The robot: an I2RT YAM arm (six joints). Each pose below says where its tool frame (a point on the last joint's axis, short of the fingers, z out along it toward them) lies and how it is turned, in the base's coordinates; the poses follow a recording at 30 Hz.
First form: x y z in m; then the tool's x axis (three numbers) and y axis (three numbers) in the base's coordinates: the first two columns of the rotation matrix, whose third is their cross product.
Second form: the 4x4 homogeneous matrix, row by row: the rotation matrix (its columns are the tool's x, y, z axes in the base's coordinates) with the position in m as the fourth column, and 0 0 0 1 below. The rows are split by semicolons. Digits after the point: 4 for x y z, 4 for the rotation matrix.
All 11 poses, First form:
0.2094 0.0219 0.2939 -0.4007 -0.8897 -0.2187 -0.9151 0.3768 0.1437
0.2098 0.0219 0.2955 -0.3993 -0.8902 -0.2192 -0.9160 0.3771 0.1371
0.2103 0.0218 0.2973 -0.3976 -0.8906 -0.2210 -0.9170 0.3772 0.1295
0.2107 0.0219 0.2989 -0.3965 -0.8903 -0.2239 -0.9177 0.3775 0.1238
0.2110 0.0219 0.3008 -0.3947 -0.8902 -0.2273 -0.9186 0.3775 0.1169
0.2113 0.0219 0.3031 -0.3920 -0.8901 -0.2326 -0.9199 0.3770 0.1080
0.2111 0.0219 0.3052 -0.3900 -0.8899 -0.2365 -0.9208 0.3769 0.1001
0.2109 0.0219 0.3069 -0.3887 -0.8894 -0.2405 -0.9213 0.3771 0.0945
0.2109 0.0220 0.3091 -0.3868 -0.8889 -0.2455 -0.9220 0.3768 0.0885
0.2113 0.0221 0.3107 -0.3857 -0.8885 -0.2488 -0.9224 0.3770 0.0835
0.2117 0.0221 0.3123 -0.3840 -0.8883 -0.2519 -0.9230 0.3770 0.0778
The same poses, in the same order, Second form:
-0.4007 -0.9151 -0.0454 0.2094; -0.8897 0.3768 0.2577 0.0219; -0.2187 0.1437 -0.9651 0.2939; 0 0 0 1
-0.3993 -0.9160 -0.0394 0.2098; -0.8902 0.3771 0.2555 0.0219; -0.2192 0.1371 -0.9660 0.2955; 0 0 0 1
-0.3976 -0.9170 -0.0320 0.2103; -0.8906 0.3772 0.2541 0.0218; -0.2210 0.1295 -0.9667 0.2973; 0 0 0 1
-0.3965 -0.9177 -0.0257 0.2107; -0.8903 0.3775 0.2546 0.0219; -0.2239 0.1238 -0.9667 0.2989; 0 0 0 1
-0.3947 -0.9186 -0.0183 0.2110; -0.8902 0.3775 0.2549 0.0219; -0.2273 0.1169 -0.9667 0.3008; 0 0 0 1
-0.3920 -0.9199 -0.0084 0.2113; -0.8901 0.3770 0.2563 0.0219; -0.2326 0.1080 -0.9666 0.3031; 0 0 0 1
-0.3900 -0.9208 0.0001 0.2111; -0.8899 0.3769 0.2568 0.0219; -0.2365 0.1001 -0.9664 0.3052; 0 0 0 1
-0.3887 -0.9213 0.0066 0.2109; -0.8894 0.3771 0.2583 0.0219; -0.2405 0.0945 -0.9660 0.3069; 0 0 0 1
-0.3868 -0.9220 0.0138 0.2109; -0.8889 0.3768 0.2606 0.0220; -0.2455 0.0885 -0.9653 0.3091; 0 0 0 1
-0.3857 -0.9224 0.0196 0.2113; -0.8885 0.3770 0.2617 0.0221; -0.2488 0.0835 -0.9650 0.3107; 0 0 0 1
-0.3840 -0.9230 0.0259 0.2117; -0.8883 0.3770 0.2624 0.0221; -0.2519 0.0778 -0.9647 0.3123; 0 0 0 1

